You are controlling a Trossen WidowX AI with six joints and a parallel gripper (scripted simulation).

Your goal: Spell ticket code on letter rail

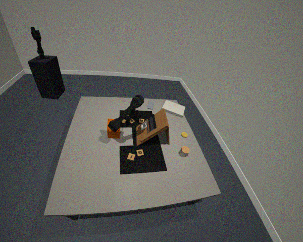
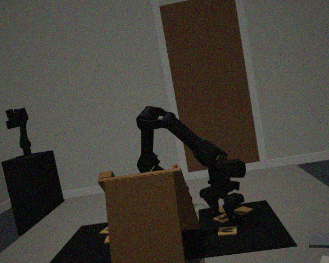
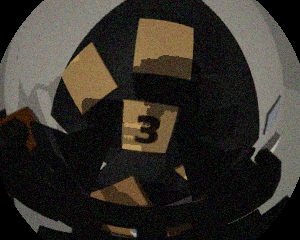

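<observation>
The white ticket is 13 cm ahead of my gripper tip, 13 cm to the right of it and 8 cm above it. Also, from my gripper tip: yellow disc (58 cm ahead, 14 cm to the right, 1 cm above); black mat (6 cm ahead, 20 cm to the right); grey-blue card (22 cm ahead, 32 cm to the left).
</observation>
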